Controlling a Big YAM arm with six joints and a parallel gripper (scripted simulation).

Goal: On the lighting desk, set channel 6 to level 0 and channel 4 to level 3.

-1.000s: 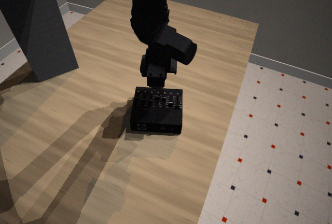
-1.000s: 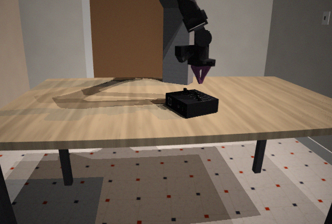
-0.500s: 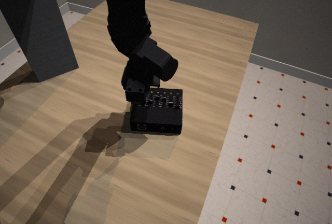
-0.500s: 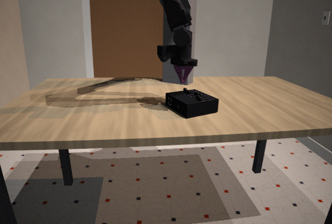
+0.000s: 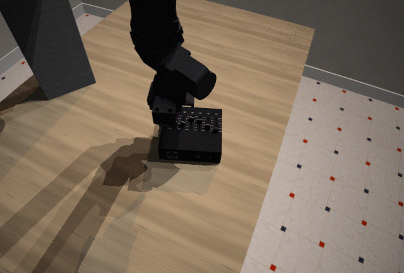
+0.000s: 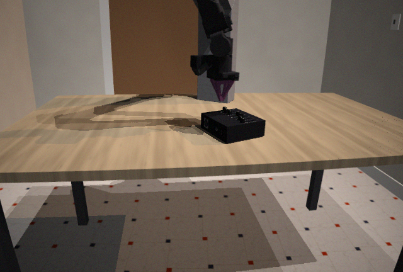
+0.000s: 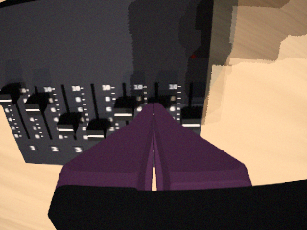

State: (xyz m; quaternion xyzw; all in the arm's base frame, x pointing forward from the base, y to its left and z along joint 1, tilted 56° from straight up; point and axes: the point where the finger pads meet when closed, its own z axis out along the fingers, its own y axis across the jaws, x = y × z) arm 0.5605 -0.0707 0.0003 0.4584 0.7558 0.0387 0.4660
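Now: the channel 6 cap 1 cm behind my hand, 2 cm to the left of it and 4 cm below it. Round my hand: channel 5 cap 1 cm ahead, 3 cm to the left, 4 cm below; then channel 4 cap 3 cm ahead, 5 cm to the left, 4 cm below; then channel 3 cap 5 cm ahead, 5 cm to the left, 4 cm below.
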